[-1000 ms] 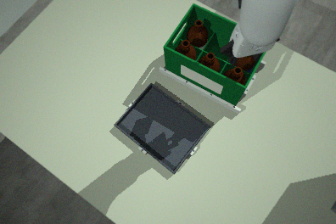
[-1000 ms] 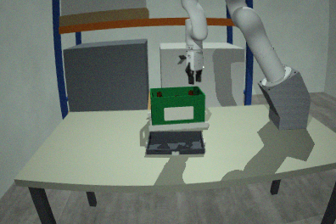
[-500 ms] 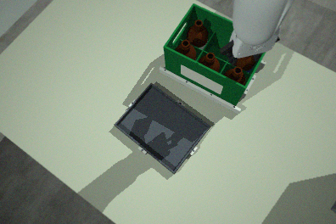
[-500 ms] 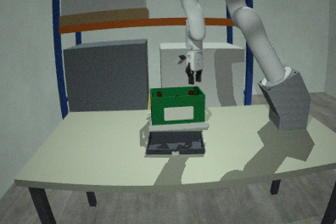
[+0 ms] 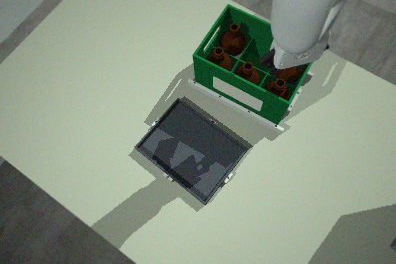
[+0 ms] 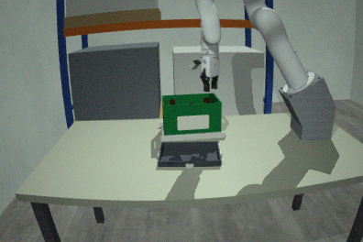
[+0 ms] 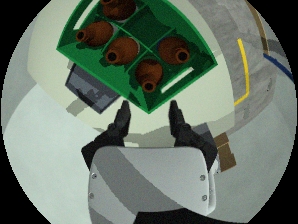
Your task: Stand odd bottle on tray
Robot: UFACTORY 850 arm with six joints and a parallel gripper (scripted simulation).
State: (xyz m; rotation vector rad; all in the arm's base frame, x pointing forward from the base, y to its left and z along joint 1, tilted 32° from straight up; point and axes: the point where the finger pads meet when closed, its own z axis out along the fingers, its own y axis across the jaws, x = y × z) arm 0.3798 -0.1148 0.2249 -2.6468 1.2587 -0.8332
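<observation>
Right now my hand is 160 mm above the green crate, 80 mm short of it and 60 mm to the left of it. From my hand the other things lie so: dark grey tray: 230 mm below, 210 mm to the left, 170 mm ahead.
</observation>
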